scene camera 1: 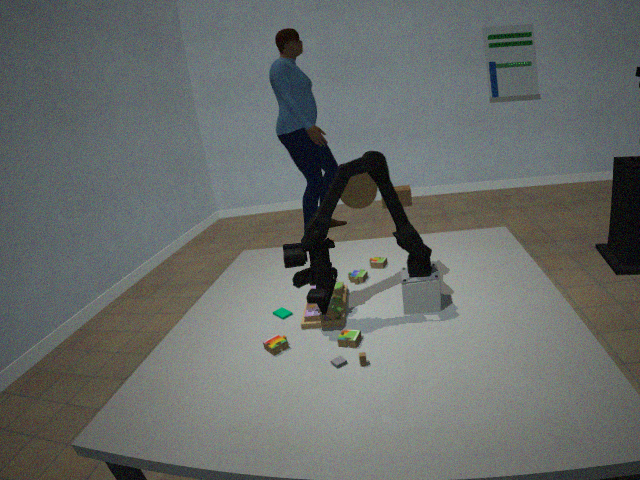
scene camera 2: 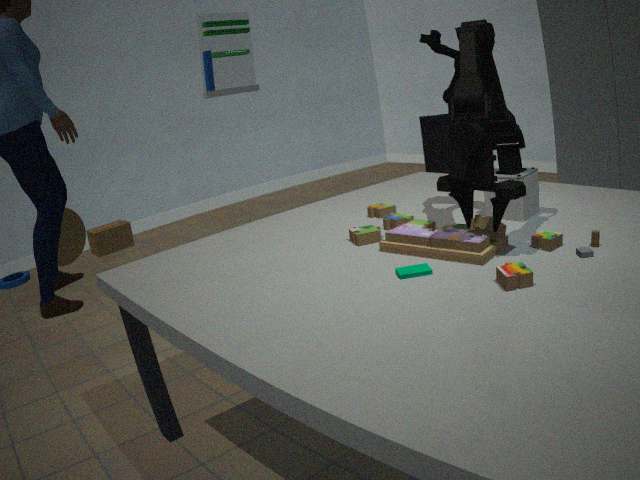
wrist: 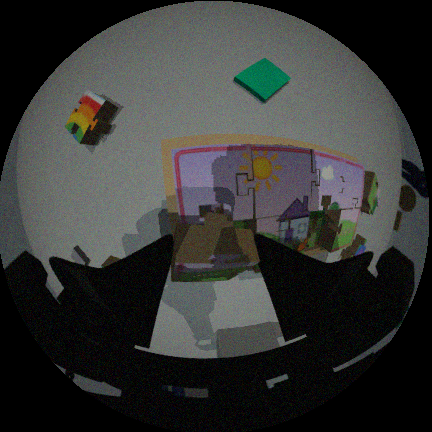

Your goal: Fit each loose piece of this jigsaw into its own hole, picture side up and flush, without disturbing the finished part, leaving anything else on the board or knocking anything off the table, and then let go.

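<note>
I can see my own gripper, which appears in scene camera 1 and in the wrist view as well. A jigsaw board is visible to me too.
</note>
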